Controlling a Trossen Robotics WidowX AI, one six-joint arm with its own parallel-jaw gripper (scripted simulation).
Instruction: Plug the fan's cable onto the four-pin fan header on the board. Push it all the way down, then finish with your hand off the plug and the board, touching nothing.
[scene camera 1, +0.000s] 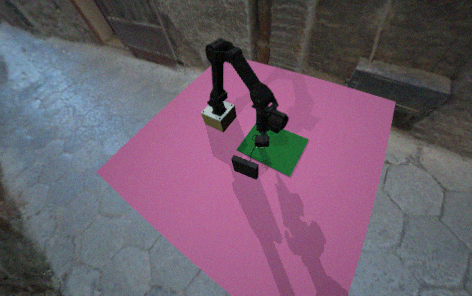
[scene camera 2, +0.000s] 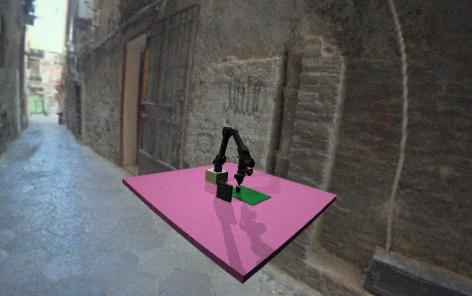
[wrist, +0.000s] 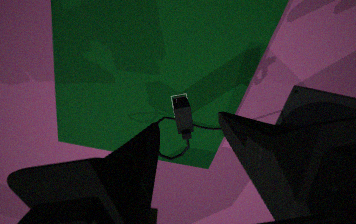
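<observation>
My gripper (wrist: 188, 122), visible. Green board (scene camera 1: 285, 148) (wrist: 114, 75), visible too.
</observation>
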